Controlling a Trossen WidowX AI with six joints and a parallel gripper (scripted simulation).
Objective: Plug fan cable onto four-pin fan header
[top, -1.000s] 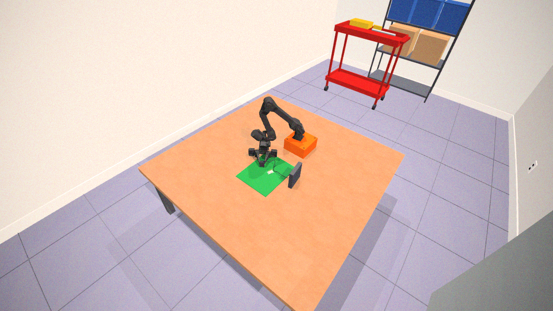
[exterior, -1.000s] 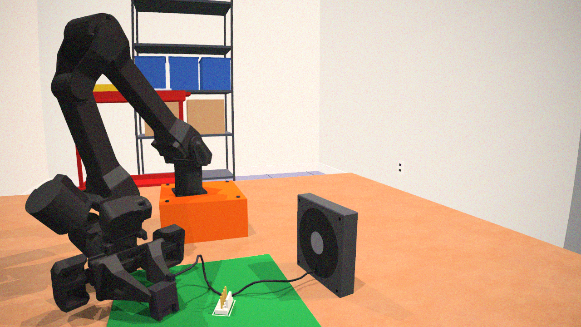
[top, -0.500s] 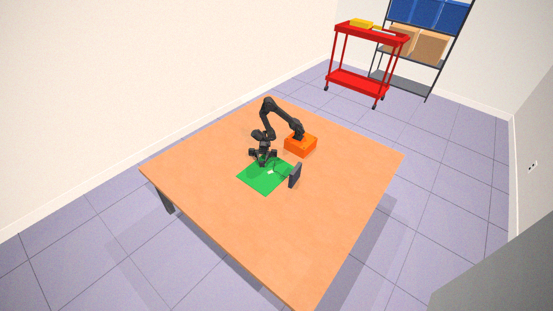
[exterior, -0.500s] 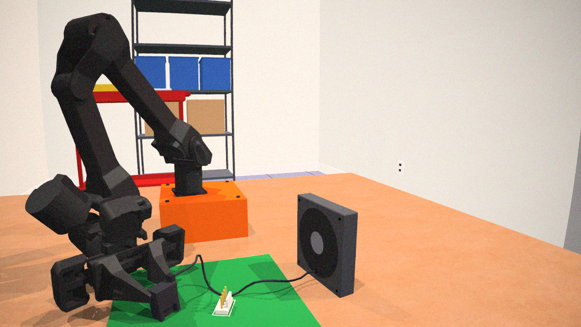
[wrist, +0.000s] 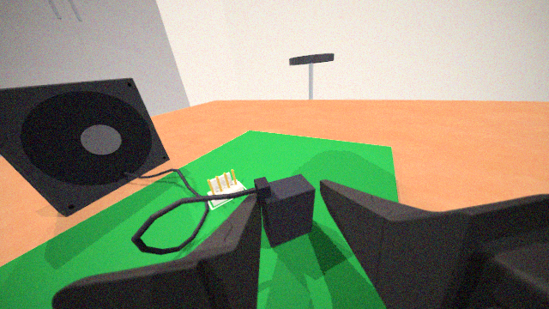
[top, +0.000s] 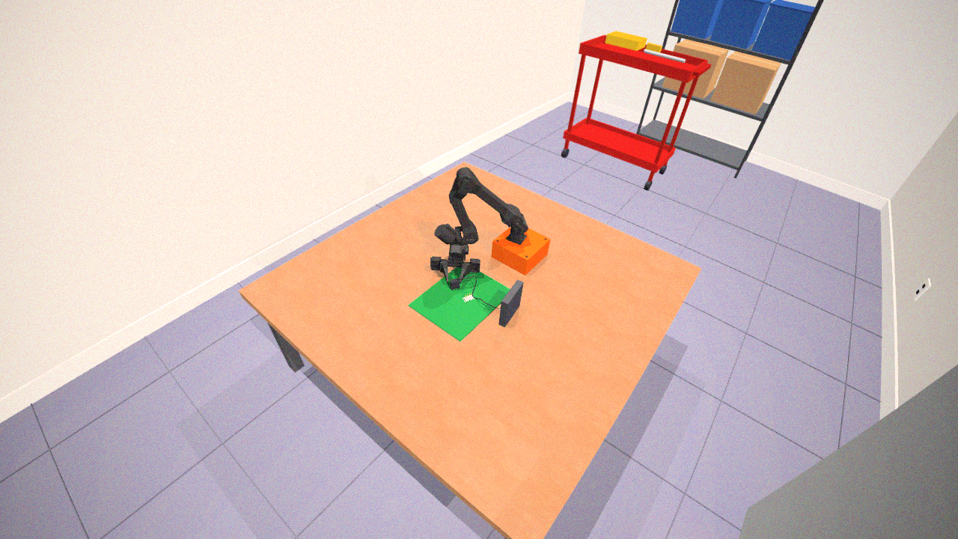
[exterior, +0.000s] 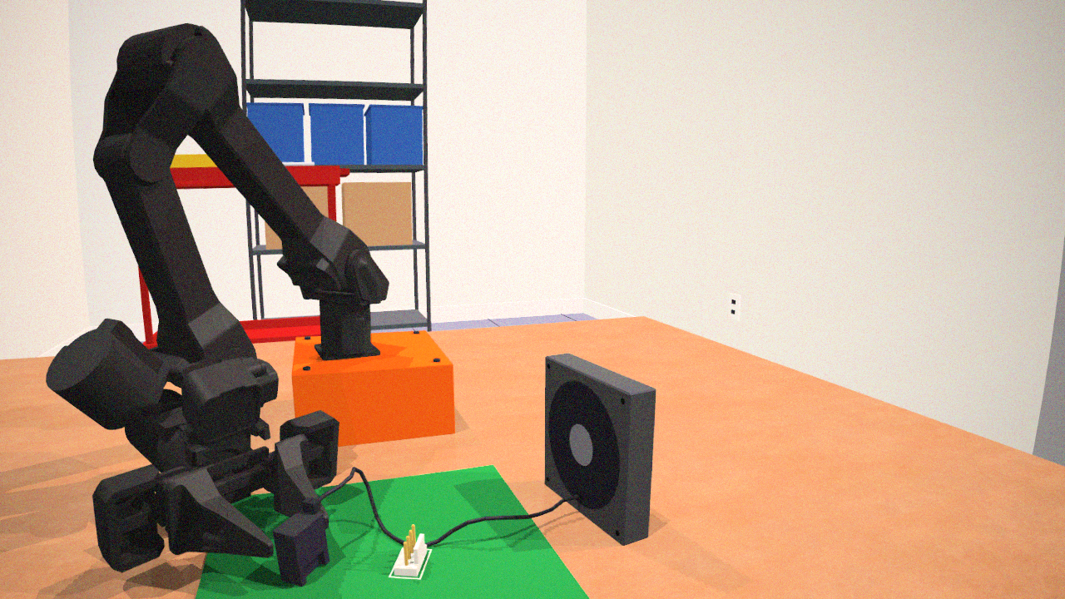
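The black fan plug lies 10 mm behind my gripper tip and 10 mm below it. From my gripper tip the other things lie so: black fan: 220 mm to the left, 20 mm above; then white four-pin header: 10 mm ahead, 70 mm to the left, 40 mm below; then green board: 20 mm ahead, 50 mm to the left, 50 mm below.
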